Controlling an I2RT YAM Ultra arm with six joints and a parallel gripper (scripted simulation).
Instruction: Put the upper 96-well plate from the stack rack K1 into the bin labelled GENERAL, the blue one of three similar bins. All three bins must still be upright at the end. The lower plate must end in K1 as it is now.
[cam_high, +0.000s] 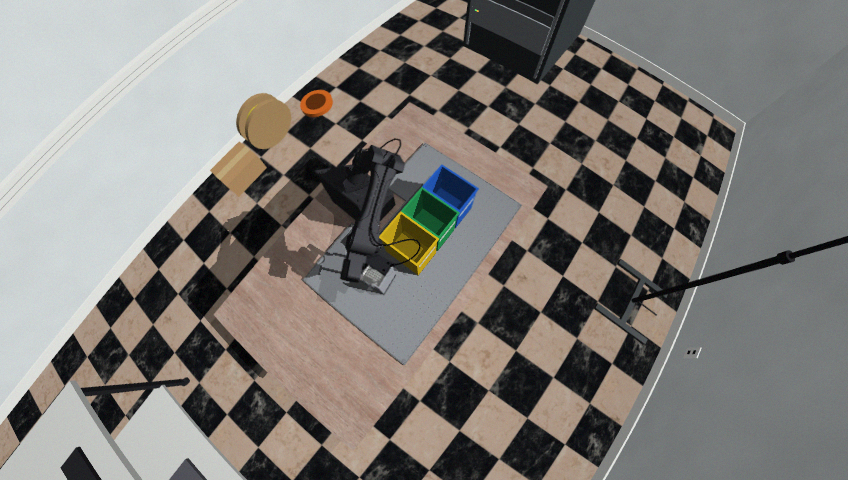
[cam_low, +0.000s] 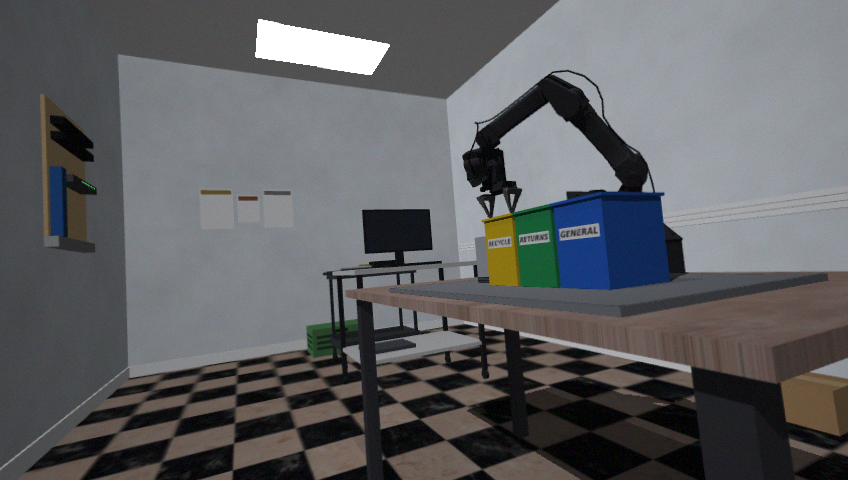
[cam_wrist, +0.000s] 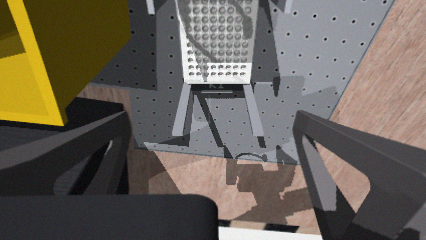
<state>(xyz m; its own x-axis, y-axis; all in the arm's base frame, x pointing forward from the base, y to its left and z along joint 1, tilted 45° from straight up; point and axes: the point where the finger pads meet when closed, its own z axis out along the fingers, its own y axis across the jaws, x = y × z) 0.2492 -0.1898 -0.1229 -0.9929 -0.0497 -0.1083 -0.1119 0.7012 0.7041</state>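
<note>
Right now my hand is 17 cm above the 96-well plate. From my hand the other things lie so: blue general bin 42 cm to the left, 12 cm below, 6 cm ahead; then green returns bin 29 cm to the left, 12 cm below, 6 cm ahead; then yellow recycle bin 16 cm to the left, 12 cm below, 6 cm ahead.
</note>
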